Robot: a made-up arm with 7 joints. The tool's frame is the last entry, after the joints.
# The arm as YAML. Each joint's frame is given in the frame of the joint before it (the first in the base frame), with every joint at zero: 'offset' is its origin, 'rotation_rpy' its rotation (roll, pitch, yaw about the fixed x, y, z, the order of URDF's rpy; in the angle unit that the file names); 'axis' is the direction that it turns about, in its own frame. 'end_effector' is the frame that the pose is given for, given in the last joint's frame.
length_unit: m
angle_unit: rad
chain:
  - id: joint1
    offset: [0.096, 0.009, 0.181]
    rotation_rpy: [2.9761, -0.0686, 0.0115]
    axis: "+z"
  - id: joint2
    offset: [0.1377, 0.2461, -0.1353]
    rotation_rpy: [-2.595, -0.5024, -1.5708]
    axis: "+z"
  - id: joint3
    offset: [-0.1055, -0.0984, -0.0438]
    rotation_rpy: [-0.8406, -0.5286, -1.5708]
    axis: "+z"
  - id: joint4
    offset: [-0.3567, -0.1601, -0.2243]
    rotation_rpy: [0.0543, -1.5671, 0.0]
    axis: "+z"
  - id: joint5
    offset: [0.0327, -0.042, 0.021]
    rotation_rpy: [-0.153, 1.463, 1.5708]
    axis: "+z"
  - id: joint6
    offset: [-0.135, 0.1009, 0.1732]
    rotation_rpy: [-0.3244, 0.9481, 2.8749]
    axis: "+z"
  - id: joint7
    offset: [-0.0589, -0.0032, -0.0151]
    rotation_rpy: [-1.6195, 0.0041, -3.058]
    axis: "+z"
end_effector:
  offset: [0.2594, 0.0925, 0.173]
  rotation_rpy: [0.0, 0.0, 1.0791]
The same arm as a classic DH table. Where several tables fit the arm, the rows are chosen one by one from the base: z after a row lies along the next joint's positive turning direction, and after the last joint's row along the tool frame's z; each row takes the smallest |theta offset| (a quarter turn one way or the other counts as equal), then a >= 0, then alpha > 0; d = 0 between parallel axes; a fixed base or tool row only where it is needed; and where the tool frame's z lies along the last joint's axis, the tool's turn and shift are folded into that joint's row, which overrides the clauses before.
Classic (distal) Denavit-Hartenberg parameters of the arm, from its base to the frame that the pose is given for. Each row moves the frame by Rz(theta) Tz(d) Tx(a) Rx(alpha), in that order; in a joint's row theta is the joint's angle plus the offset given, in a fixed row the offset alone. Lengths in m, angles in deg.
base (fixed): a 0.0919, alpha 169.74, d 0.3424, theta0 22.98
joint1: a 0.2784, alpha 138.48, d -0.0219, theta0 74.29
joint2: a 0.0463, alpha -54.83, d -0.015, theta0 67.71
joint3: a -0.1405, alpha -89.79, d -0.3928, theta0 55.02
joint4: a 0.0259, alpha -83.9, d 0.3909, theta0 -81.19
joint5: a -0.117, alpha 56.44, d 0.046, theta0 6.27
joint6: a 0.059, alpha -92.79, d 0.1303, theta0 81.91
joint7: a 0.2754, alpha 0, d 0, theta0 19.86
tool (fixed): a 0, alpha 0, d 0.1713, theta0 42.2

